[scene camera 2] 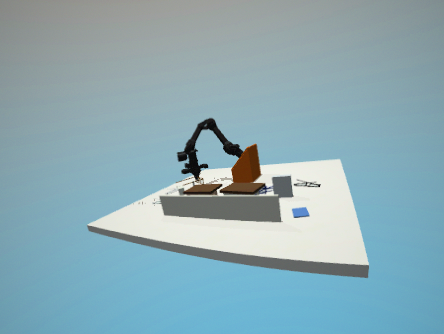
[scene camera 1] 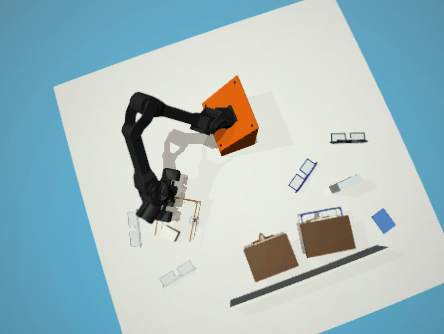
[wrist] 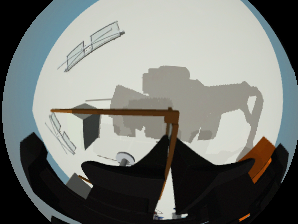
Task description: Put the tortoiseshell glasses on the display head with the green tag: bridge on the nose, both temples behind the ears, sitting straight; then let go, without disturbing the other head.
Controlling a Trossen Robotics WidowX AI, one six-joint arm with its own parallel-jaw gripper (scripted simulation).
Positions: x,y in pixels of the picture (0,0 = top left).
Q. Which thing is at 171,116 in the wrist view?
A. A glasses.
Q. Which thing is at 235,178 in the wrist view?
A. My gripper.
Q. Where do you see a display head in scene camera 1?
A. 270,256
